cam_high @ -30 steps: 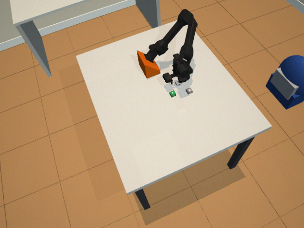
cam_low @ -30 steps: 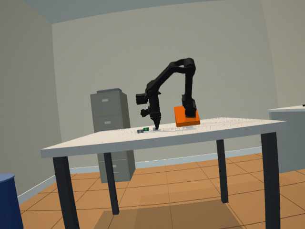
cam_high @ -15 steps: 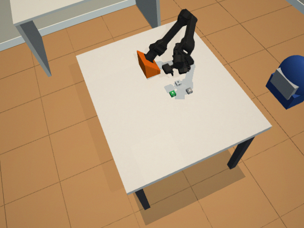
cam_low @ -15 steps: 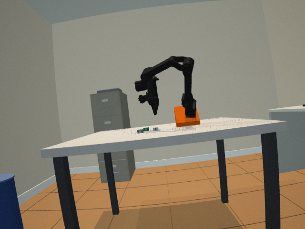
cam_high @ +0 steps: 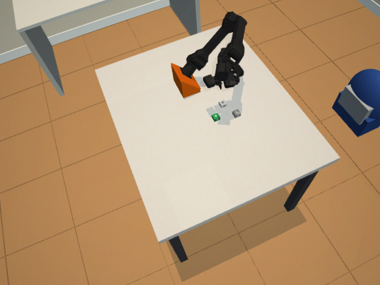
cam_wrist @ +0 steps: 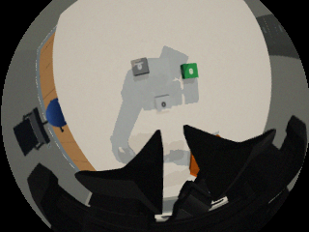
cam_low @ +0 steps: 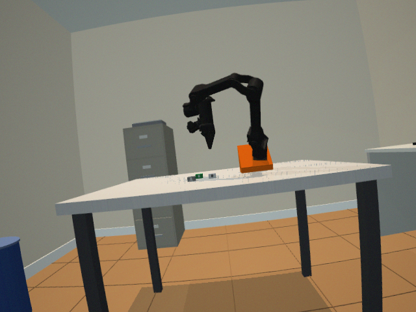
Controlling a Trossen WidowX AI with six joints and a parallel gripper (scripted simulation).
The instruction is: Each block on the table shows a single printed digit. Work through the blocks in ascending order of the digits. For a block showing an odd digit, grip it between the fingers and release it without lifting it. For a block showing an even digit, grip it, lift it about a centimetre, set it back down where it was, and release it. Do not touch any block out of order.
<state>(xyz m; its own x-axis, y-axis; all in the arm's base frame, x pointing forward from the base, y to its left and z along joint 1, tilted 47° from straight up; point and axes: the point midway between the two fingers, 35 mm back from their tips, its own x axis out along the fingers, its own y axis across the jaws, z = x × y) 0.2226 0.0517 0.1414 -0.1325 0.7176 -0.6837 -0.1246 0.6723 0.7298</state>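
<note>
The grey block lies 120 mm below my gripper tip, 90 mm ahead of it and 40 mm to the left of it. Also, from my gripper tip: white block (120 mm below); green block (120 mm below, 80 mm ahead, 60 mm to the right).
</note>
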